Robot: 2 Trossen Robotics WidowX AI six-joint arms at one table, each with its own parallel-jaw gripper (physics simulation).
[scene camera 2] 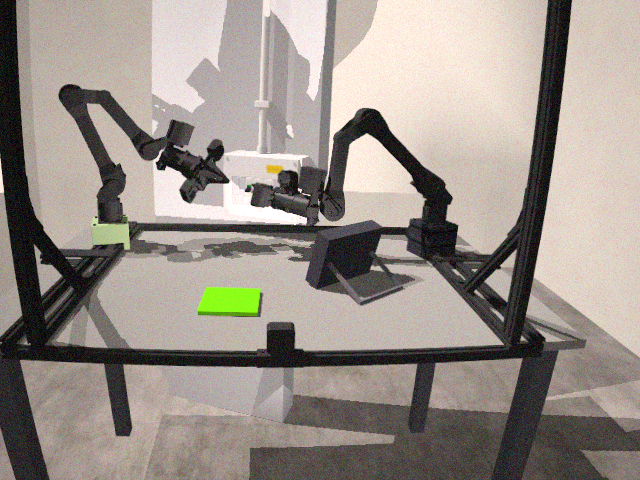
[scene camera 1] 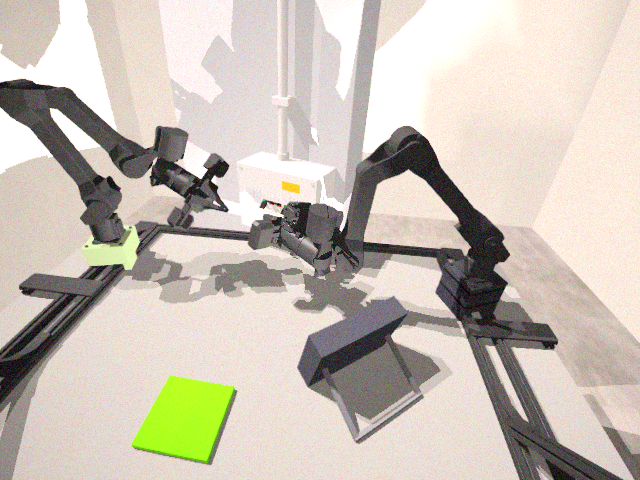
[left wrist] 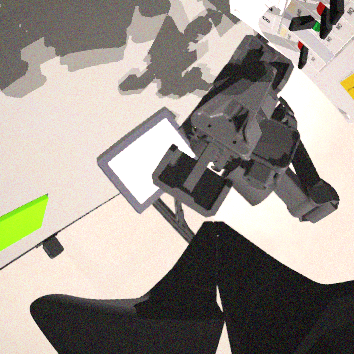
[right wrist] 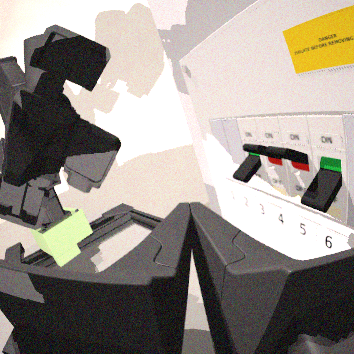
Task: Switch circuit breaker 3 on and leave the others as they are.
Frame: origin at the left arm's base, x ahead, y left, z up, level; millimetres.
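Seen in the pictures: left gripper, fingertip midpoint: (scene camera 2: 229, 181) (scene camera 1: 227, 210) (left wrist: 211, 229) (right wrist: 11, 178); right gripper, fingertip midpoint: (scene camera 1: 263, 215) (left wrist: 267, 67) (right wrist: 188, 211); left arm's base, origin of the base link: (scene camera 2: 110, 220) (scene camera 1: 109, 236) (right wrist: 53, 218); right arm's base, origin of the base link: (scene camera 2: 434, 221) (scene camera 1: 476, 272).
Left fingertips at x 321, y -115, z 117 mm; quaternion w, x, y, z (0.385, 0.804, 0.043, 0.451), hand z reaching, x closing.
Note:
Offsets run from my left fingertips to a thing's top centre. "pt": to the spot under its first point.
A white breaker box {pt dx +73, dy +134, dz +21 mm} (scene camera 1: 258, 178) (scene camera 2: 248, 161) (right wrist: 240, 75) stands behind the table. In the right wrist view, several breakers show above printed numbers 1 to 6. The leftmost black lever {dx +82, dy +119, dz -41 mm} (right wrist: 248, 168) and the rightmost lever {dx +135, dy +79, dz -41 mm} (right wrist: 322, 190) hang down below green marks; two middle levers jut out, the right one {pt dx +121, dy +85, dz -33 mm} (right wrist: 295, 155) above red. Which lever is breaker 3 I cannot tell for certain. My right gripper (right wrist: 188, 211) is shut and empty, in front of the box, apart from the levers. My left gripper (scene camera 1: 225, 209) (scene camera 2: 227, 180) (left wrist: 211, 229) is shut and empty, left of the box.
A bright green flat square {pt dx -71, dy -356, dz -180 mm} (scene camera 1: 186, 418) (scene camera 2: 230, 301) (left wrist: 22, 222) lies on the table. A dark tilted screen on a stand (scene camera 1: 356, 335) (scene camera 2: 346, 253) (left wrist: 132, 200) stands at the right. A black rail frame (scene camera 2: 180, 356) surrounds the table. A pipe (scene camera 1: 282, 67) rises from the box.

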